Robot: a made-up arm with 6 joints.
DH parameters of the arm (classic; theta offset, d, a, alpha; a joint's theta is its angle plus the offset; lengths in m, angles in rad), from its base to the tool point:
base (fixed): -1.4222 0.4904 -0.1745 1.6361
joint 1: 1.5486 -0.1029 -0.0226 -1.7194
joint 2: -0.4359 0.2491 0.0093 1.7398
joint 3: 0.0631 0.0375 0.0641 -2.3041
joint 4: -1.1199 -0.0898 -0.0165 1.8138
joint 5: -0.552 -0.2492 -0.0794 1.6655
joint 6: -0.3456 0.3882 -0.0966 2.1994
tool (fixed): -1.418 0.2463 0 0
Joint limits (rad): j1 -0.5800..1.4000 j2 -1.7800..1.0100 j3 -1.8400..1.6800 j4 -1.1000..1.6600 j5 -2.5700..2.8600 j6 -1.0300..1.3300
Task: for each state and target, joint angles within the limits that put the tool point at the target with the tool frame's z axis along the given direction. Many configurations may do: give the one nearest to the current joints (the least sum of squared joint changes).
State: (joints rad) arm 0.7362 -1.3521 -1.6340 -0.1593 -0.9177 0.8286
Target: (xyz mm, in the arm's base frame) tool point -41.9 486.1 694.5 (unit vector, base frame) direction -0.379 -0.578 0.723
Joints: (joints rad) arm 1.0956 -1.2196 -1.8400 -0.1362 -1.4201 -0.0431
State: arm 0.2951 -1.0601 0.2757 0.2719 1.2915 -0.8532
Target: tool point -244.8 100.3 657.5 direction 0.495 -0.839 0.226
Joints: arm 0.5781 -0.6103 -0.0567 0.9217 2.0397 -1.0044
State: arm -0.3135 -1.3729 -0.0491 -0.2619 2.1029 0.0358
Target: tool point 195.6 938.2 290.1 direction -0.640 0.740 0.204
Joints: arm -0.5748 -1.7612 0.5857 -1.1000 1.9030 0.3140
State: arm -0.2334 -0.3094 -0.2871 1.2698 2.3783 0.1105
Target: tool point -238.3 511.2 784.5 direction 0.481 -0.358 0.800
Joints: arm 0.5218 -0.8006 0.4141 1.2019 2.6035 0.4814
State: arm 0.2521 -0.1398 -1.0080 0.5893 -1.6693 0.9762
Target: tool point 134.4 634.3 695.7 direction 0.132 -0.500 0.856
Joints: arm 0.8677 -0.3621 -0.4009 0.4569 -2.2429 0.9977
